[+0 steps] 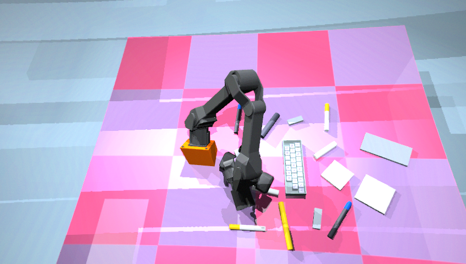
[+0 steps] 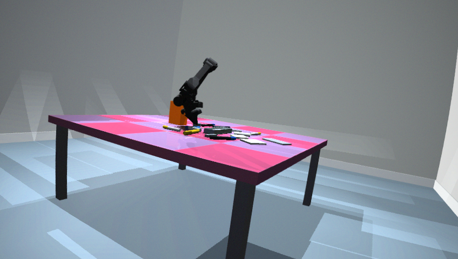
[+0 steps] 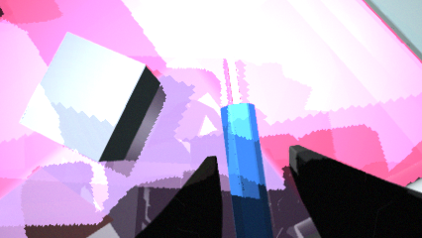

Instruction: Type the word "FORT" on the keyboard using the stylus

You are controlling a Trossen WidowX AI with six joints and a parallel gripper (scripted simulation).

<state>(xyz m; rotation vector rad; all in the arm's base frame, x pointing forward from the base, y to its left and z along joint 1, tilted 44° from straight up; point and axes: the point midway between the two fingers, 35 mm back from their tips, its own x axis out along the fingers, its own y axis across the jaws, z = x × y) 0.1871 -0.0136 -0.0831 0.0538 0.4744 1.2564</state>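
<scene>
Now: gripper tip 1 cm to the right of the blue stylus and 2 cm above it. Also, from my gripper tip: yellow stick (12 cm ahead, 17 cm to the right, 2 cm below); then grey block (47 cm ahead, 14 cm to the left, 2 cm below).
</scene>
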